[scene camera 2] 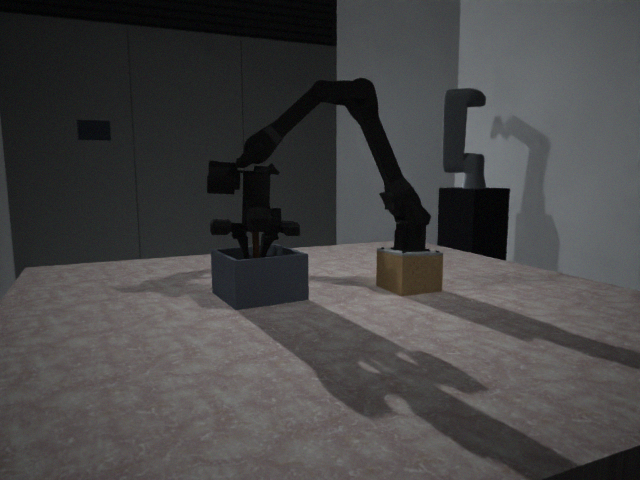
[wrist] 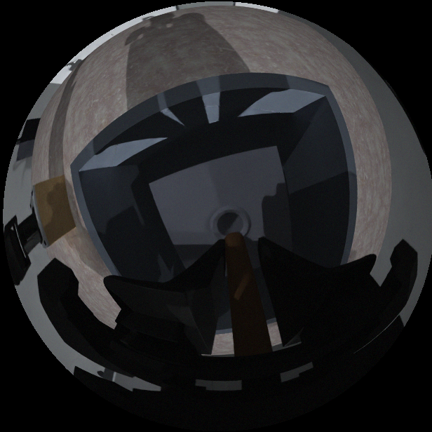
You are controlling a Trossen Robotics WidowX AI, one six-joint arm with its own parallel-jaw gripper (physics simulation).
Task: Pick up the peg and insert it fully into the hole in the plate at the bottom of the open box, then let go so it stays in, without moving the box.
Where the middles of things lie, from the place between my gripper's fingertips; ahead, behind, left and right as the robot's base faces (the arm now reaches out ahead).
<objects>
Now: hand 2 cm to the right of the blue-grey box (scene camera 2: 281, 277) and 1 cm above it. Also, from my hand: grey plate (wrist: 250, 185) (2 cm to the left, 3 cm below); then orange-brown peg (wrist: 250, 334) (1 cm behind, 4 cm above).
</objects>
